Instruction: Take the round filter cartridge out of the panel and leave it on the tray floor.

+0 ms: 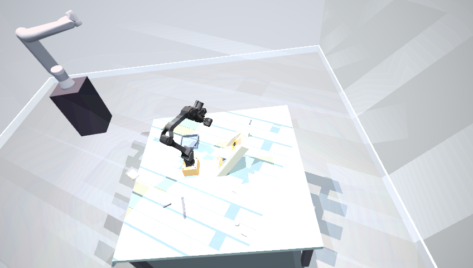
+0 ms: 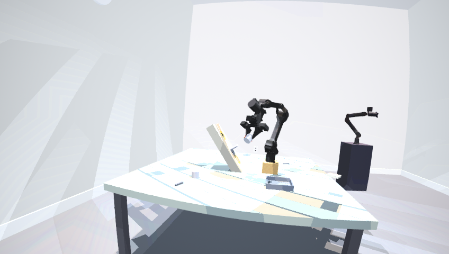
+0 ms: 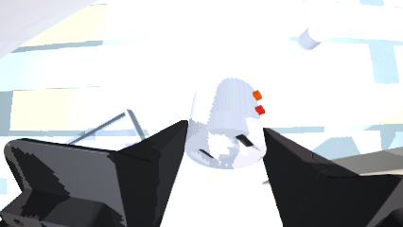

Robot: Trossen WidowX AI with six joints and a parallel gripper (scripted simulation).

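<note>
My gripper tip is 200 mm past the blue-grey tray, 60 mm to the right of it and 250 mm above it. Round my gripper tip: round filter cartridge right at my gripper tip; cream service panel 160 mm ahead, 250 mm to the right, 100 mm below.
</note>
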